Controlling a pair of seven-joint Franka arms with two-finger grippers.
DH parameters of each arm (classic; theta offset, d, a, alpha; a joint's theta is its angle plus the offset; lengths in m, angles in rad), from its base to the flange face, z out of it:
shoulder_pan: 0 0.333 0 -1.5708
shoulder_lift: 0 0 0 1.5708
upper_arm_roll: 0 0.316 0.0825 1.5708
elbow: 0 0 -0.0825 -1.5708
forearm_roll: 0 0.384 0 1.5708
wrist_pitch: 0 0 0.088 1.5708
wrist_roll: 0 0.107 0 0
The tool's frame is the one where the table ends.
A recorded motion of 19 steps. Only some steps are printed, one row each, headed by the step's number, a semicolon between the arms.
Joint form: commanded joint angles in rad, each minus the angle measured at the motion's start. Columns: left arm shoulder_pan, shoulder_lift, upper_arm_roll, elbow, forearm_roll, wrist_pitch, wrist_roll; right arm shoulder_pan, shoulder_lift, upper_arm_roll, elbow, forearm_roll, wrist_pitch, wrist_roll.
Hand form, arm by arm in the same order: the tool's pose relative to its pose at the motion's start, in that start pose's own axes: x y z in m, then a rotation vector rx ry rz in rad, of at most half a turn. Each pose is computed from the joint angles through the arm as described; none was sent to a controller.
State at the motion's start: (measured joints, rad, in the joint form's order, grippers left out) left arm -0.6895 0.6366 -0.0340 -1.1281 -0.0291 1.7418 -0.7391; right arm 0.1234 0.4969 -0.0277 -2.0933 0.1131 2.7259 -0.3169
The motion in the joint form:
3: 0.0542 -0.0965 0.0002 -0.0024 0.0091 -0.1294 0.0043; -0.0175 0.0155 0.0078 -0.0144 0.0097 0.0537 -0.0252
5: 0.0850 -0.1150 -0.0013 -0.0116 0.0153 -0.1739 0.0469; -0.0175 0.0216 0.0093 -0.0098 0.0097 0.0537 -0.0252
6: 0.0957 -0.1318 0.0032 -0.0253 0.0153 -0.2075 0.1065; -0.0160 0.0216 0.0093 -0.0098 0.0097 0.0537 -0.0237
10: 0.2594 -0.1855 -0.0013 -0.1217 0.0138 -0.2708 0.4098; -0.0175 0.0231 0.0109 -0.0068 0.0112 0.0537 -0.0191
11: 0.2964 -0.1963 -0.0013 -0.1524 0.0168 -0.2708 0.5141; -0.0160 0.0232 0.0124 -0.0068 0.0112 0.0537 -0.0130
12: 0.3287 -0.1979 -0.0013 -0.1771 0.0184 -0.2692 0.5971; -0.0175 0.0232 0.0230 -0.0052 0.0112 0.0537 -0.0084
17: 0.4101 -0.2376 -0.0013 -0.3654 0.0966 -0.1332 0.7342; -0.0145 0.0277 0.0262 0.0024 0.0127 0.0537 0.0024
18: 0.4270 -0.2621 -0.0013 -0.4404 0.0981 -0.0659 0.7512; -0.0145 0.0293 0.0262 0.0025 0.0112 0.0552 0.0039
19: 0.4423 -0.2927 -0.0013 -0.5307 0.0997 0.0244 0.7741; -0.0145 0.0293 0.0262 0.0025 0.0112 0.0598 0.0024
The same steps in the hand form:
3: 0.0023 -0.0461 -0.0585 0.0293 -0.0181 -0.0450; -0.0056 0.0063 0.0084 -0.0056 0.0235 -0.0040
5: 0.0085 -0.0680 -0.0644 0.0538 -0.0422 -0.0313; -0.0049 0.0056 0.0105 -0.0045 0.0222 -0.0052
6: 0.0081 -0.0801 -0.0673 0.0719 -0.0668 0.0135; -0.0047 0.0048 0.0105 -0.0042 0.0222 -0.0052
10: 0.0459 -0.1835 -0.0592 0.0878 -0.1752 0.1566; -0.0038 0.0050 0.0104 -0.0033 0.0240 0.0010
11: 0.0532 -0.2077 -0.0533 0.0834 -0.1979 0.2235; -0.0034 0.0032 0.0106 -0.0020 0.0241 0.0044
12: 0.0602 -0.2283 -0.0441 0.0780 -0.2219 0.2736; -0.0015 -0.0019 0.0103 0.0040 0.0267 0.0021
17: 0.0718 -0.2902 0.0049 0.1301 -0.2260 0.3403; 0.0014 -0.0049 0.0107 0.0065 0.0302 0.0087
18: 0.0691 -0.3023 0.0187 0.1244 -0.2108 0.3453; 0.0013 -0.0050 0.0114 0.0058 0.0300 0.0089
19: 0.0641 -0.3136 0.0342 0.1168 -0.1822 0.3594; 0.0017 -0.0048 0.0110 0.0043 0.0343 0.0074

